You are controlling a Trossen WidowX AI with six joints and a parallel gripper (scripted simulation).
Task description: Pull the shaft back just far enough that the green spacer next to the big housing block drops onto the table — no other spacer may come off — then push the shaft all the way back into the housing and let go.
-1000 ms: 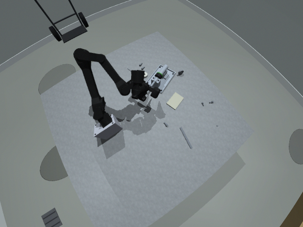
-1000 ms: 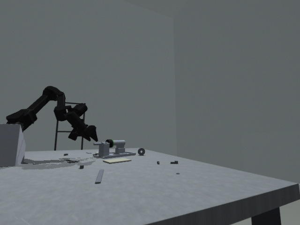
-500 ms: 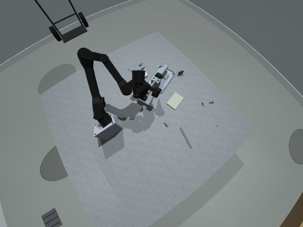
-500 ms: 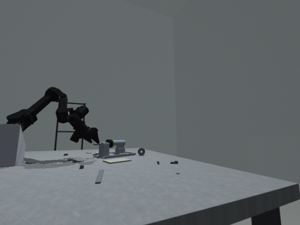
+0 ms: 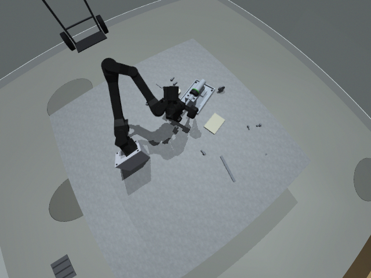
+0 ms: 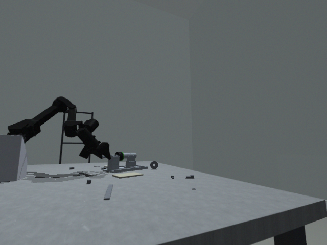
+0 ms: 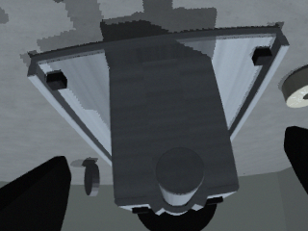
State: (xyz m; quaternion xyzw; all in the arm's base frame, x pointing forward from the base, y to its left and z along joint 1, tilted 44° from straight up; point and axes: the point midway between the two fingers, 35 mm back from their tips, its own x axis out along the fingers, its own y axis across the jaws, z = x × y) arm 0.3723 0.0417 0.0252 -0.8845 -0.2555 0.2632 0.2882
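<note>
Now: the grey shaft 70 mm ahead of my gripper tip, 20 mm to the left of it and 10 mm above it. Also, from my gripper tip: green spacer 90 mm ahead, 30 mm to the left, 10 mm above; then white ring 140 mm to the left, 60 mm below, 40 mm ahead; then dark spacer 70 mm ahead, 20 mm to the left, 10 mm above.
</note>
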